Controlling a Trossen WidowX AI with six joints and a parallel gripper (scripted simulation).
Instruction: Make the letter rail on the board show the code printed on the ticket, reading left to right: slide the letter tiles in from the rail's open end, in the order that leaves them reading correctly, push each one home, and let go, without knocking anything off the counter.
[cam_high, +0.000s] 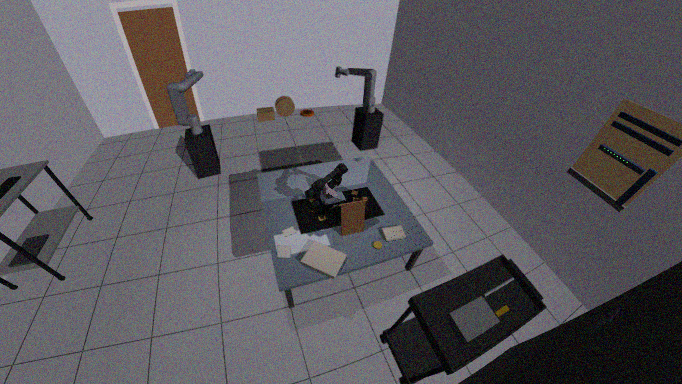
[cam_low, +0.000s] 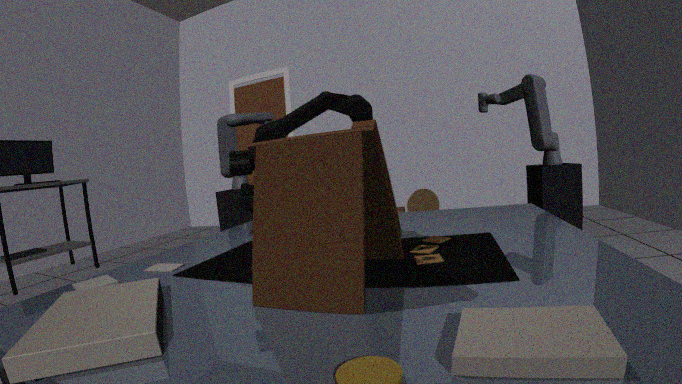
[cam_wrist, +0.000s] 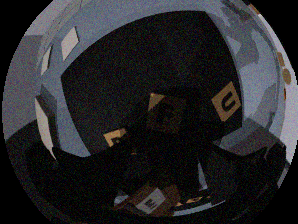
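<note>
Right now the tan letter tile is 60 mm below my gripper tip and 10 mm to the right of it. Also, from my gripper tip: black mat 190 mm to the left, 70 mm below, 10 mm ahead; then white printed slip 160 mm to the left, 90 mm ahead, 10 mm above; then pale block 500 mm to the left, 480 mm ahead, 60 mm below.
</note>
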